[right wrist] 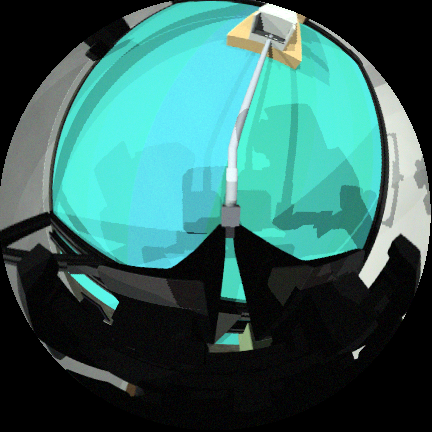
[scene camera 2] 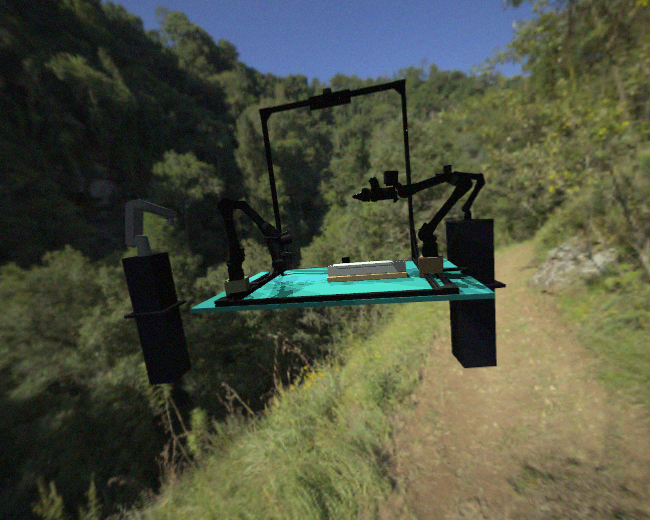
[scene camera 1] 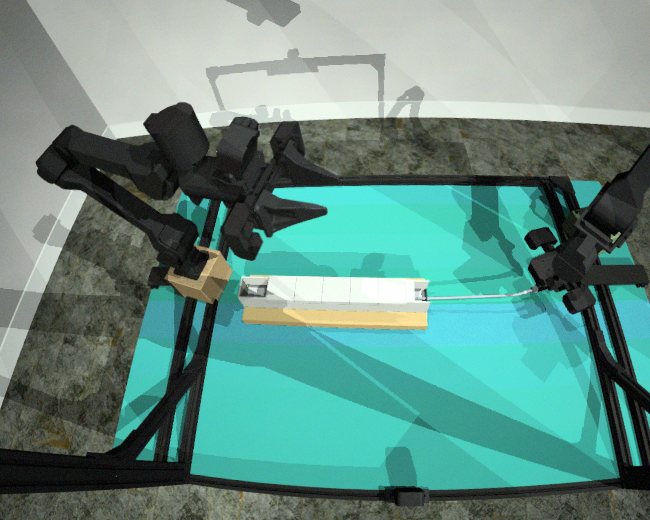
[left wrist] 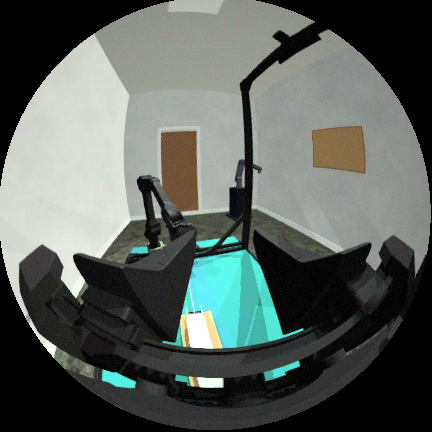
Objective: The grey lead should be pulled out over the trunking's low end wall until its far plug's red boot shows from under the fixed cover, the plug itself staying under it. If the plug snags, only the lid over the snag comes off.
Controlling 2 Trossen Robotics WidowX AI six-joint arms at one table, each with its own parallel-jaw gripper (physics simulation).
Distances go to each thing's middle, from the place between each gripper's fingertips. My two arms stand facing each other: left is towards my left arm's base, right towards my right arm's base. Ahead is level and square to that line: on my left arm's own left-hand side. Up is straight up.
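From my right hand, the grey lead (right wrist: 240, 119) is 260 mm to the left and 30 mm ahead, and the trunking (scene camera 1: 253, 292) is 440 mm to the left and 40 mm ahead.
With my left hand, the trunking is 380 mm below it, 50 mm ahead of it and 20 mm to the left of it, while the grey lead is also 380 mm below that hand, but 30 mm ahead of it and 160 mm to the right of it.
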